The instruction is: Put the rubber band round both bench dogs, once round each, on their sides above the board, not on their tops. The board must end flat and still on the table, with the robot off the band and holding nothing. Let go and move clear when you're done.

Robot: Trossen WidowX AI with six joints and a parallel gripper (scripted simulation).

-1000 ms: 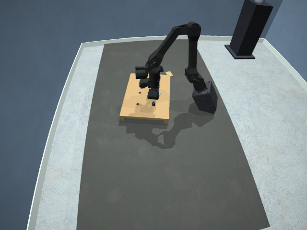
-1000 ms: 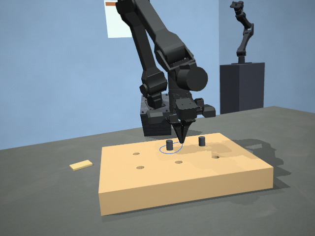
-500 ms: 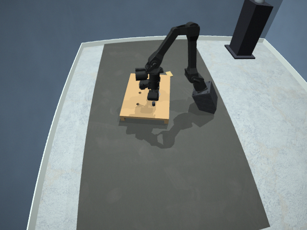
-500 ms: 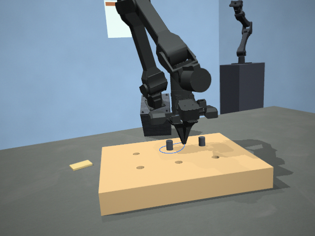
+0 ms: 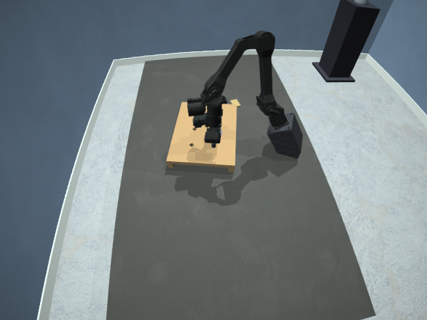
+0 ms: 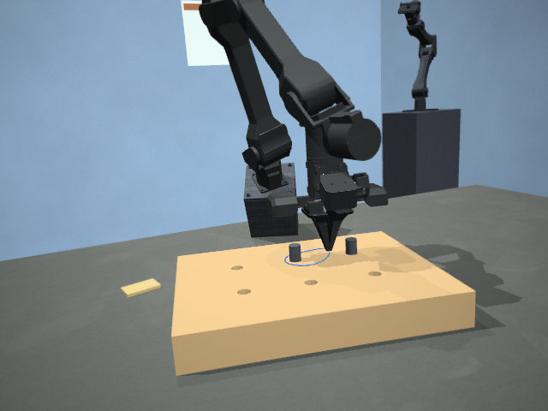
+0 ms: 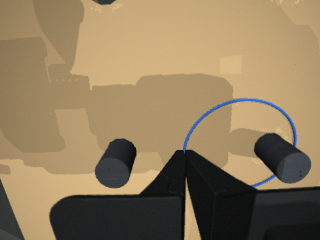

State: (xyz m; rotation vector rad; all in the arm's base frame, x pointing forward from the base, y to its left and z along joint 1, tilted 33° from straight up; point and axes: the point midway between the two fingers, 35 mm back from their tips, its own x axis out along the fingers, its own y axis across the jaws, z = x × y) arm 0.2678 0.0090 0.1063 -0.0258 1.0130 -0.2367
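The tan wooden board is 30 mm ahead of my hand, 70 mm to the right of it and 60 mm below it. Round my hand: small tan block 160 mm behind, 290 mm to the right, 90 mm below.
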